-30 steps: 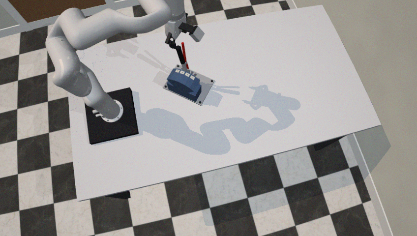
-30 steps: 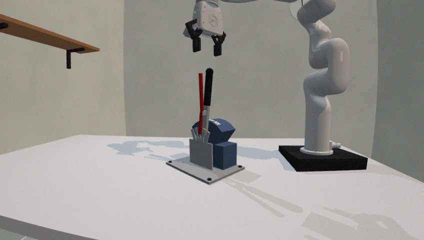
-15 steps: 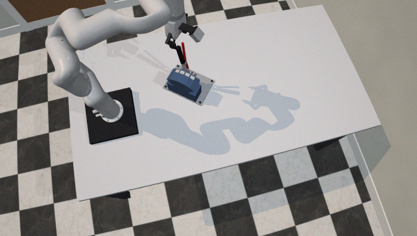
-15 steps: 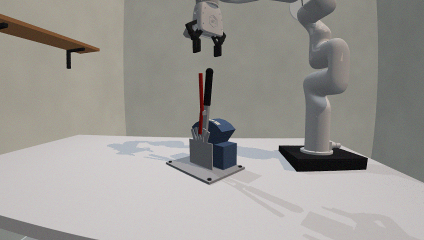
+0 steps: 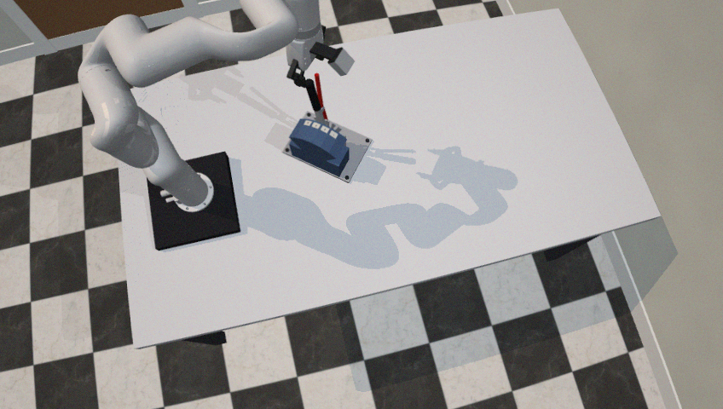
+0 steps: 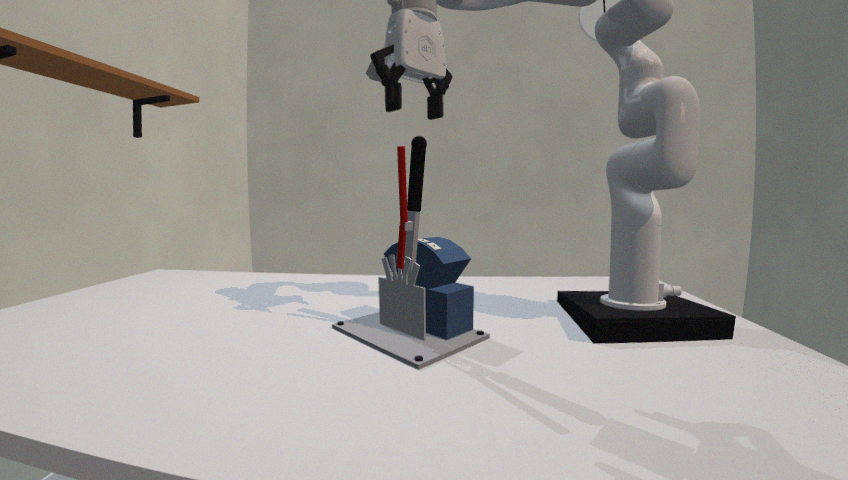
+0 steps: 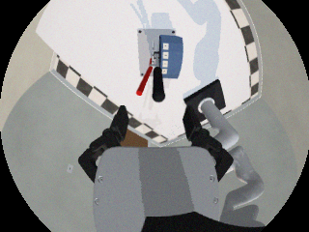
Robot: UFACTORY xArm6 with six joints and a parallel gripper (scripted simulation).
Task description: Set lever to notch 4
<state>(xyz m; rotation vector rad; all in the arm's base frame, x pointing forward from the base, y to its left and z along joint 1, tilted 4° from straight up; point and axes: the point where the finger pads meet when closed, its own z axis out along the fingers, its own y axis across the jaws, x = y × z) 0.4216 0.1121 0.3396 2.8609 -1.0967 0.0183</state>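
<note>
Right now my hand is 190 mm above the red bar and 20 mm short of it.
</note>
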